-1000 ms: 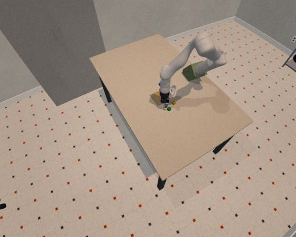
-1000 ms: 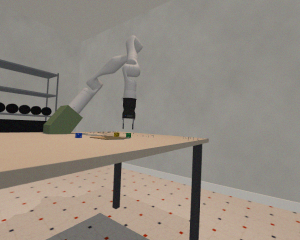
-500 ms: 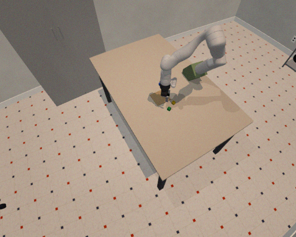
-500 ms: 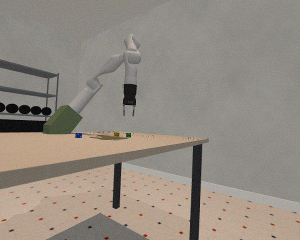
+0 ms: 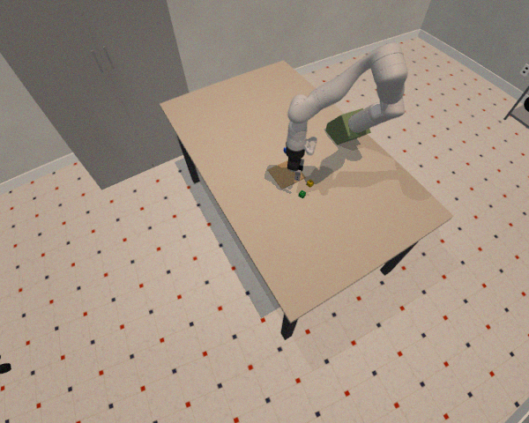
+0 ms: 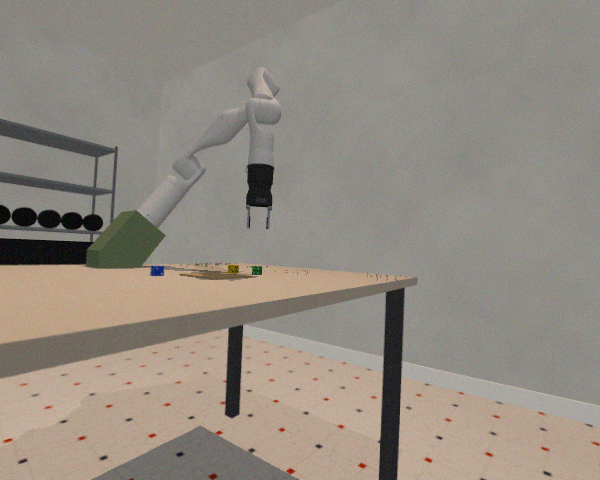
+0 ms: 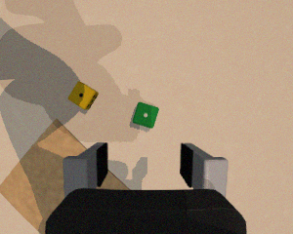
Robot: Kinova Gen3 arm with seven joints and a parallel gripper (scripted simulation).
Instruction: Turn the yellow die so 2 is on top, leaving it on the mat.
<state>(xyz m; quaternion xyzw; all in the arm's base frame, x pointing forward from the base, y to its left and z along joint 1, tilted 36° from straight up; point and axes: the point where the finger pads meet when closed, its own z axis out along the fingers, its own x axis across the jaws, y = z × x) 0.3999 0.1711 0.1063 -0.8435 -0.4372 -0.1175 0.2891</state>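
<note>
The yellow die lies 80 mm behind my hand, 30 mm to the right of it and 150 mm below it. Round my hand: blue die: 60 mm behind, 270 mm to the right, 150 mm below; brown mat: 130 mm to the right, 160 mm below; green die: 20 mm behind, 20 mm to the left, 150 mm below.
</note>
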